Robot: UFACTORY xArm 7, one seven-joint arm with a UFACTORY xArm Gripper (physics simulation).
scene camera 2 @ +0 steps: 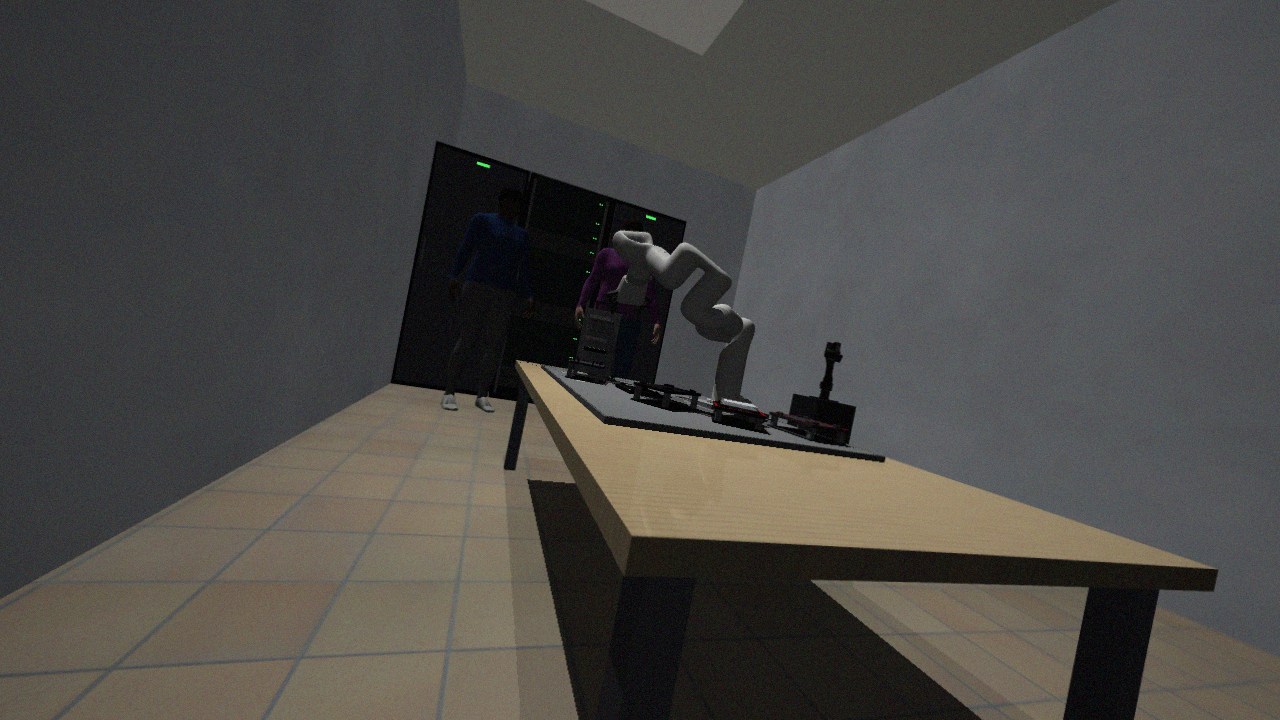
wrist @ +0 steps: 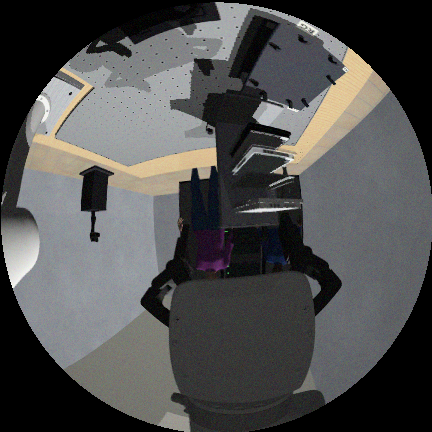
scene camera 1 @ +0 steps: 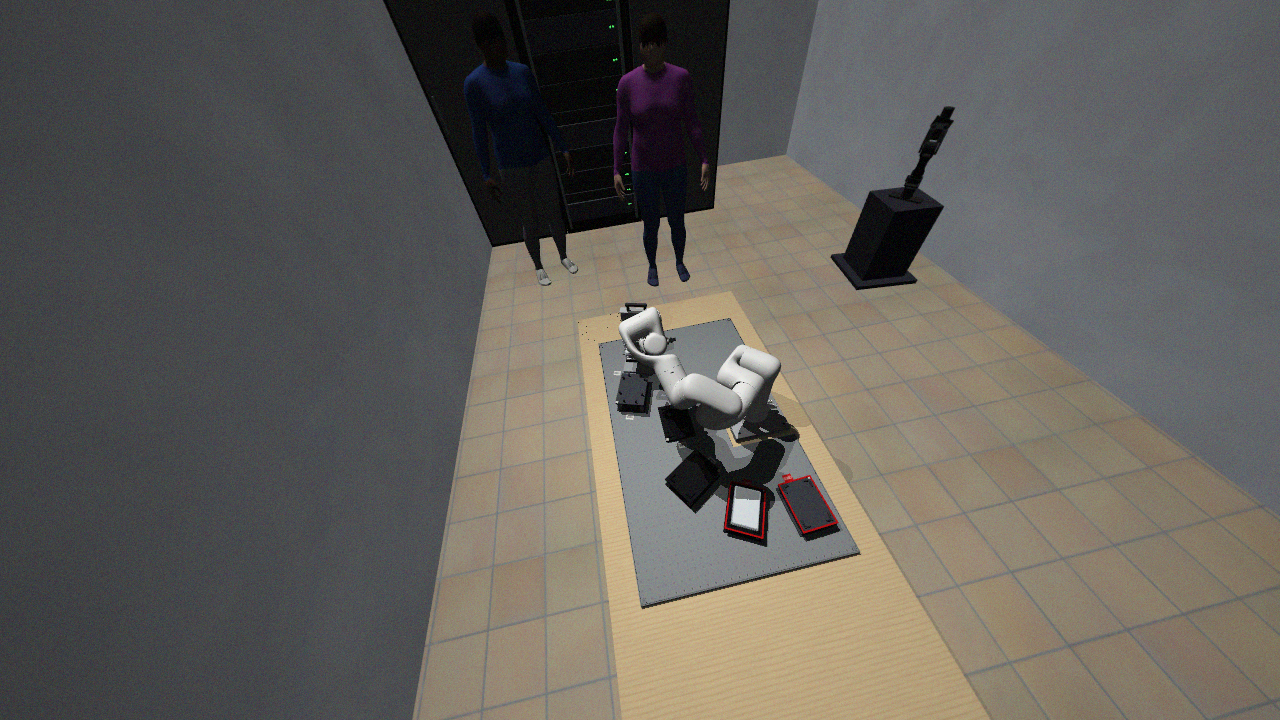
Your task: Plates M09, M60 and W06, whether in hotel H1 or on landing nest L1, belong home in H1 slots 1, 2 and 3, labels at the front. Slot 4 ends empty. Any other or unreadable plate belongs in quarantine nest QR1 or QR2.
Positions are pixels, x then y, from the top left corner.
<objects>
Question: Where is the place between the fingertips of my gripper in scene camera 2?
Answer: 624, 313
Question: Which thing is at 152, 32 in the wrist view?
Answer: A black nest.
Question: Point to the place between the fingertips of my gripper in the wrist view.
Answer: At 236, 227
</objects>
